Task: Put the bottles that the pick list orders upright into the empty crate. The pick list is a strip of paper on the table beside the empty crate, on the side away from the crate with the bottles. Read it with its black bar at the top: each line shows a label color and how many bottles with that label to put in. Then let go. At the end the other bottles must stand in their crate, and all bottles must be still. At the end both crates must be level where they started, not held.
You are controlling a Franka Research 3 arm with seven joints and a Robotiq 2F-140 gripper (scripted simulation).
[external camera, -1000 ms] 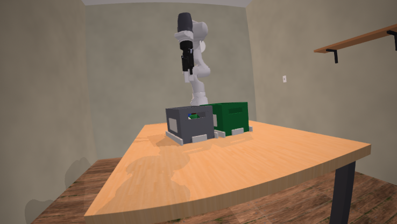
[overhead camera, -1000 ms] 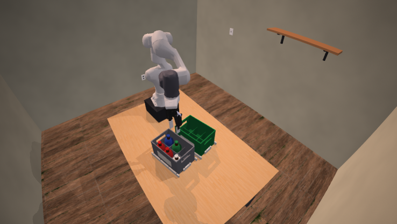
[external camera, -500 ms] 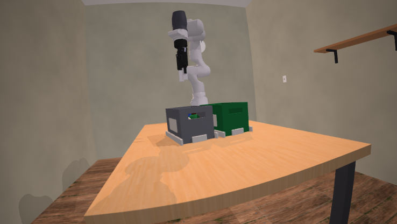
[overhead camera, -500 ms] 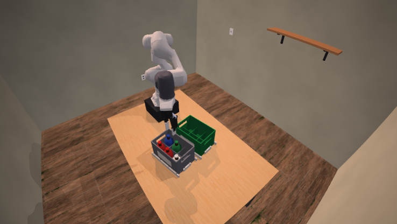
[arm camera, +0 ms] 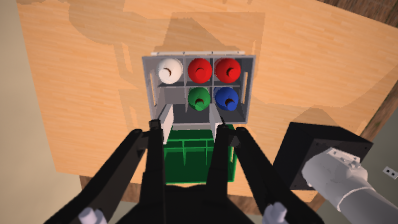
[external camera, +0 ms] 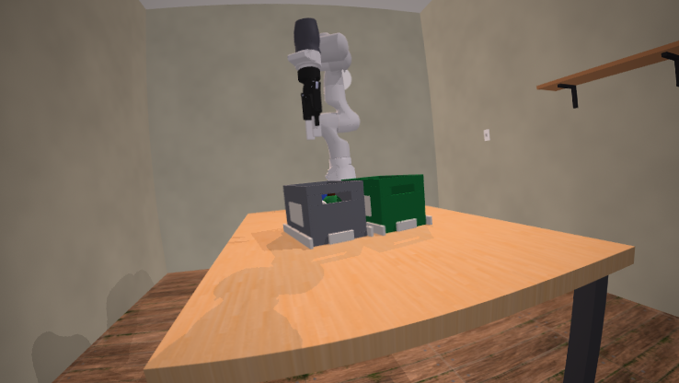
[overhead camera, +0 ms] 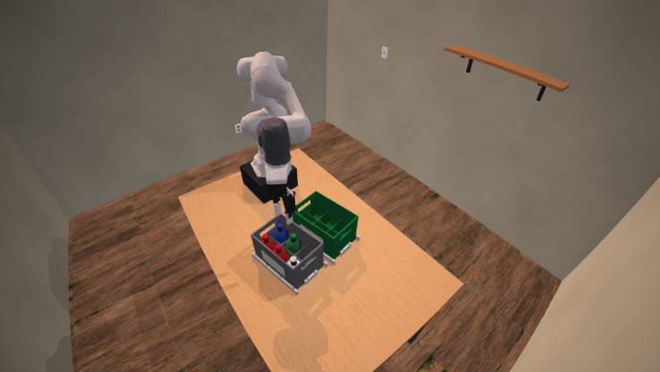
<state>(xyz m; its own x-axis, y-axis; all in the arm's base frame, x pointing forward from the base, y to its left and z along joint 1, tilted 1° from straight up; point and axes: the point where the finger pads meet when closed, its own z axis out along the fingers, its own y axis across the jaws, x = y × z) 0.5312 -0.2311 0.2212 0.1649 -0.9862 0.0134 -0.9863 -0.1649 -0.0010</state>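
The blue-label bottle is 27 cm below my hand, 12 cm behind it and 3 cm to the left of it. Also, from my hand: grey crate 27 cm below, 2 cm behind, 1 cm to the left; then white-labelled bottle 27 cm below, 8 cm ahead, 2 cm to the right; then green-label bottle 27 cm below, 5 cm to the left, 3 cm behind.
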